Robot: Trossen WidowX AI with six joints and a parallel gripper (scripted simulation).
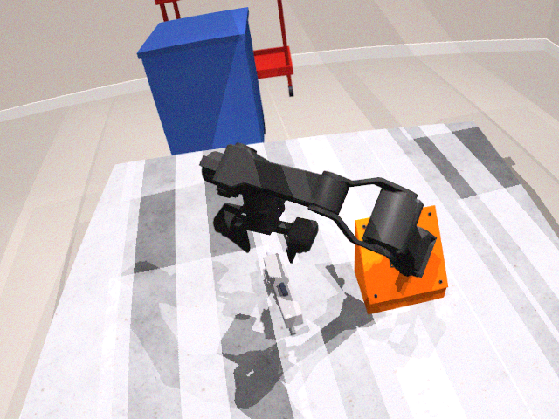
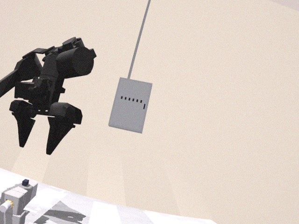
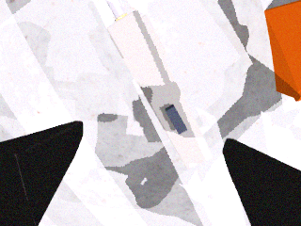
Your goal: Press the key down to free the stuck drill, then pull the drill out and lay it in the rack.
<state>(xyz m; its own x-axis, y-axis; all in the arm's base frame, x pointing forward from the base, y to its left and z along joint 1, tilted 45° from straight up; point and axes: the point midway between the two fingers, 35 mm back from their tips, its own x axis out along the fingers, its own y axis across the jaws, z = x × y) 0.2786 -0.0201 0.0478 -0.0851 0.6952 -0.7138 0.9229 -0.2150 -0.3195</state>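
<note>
Now: gripper tip 100 mm above the yellow drill and 60 mm to the left of it. From my gripper tip the other things lie so: small blue key: 100 mm below, 30 mm to the left, 20 mm behind; then housing block: 110 mm below, 10 mm behind.
</note>
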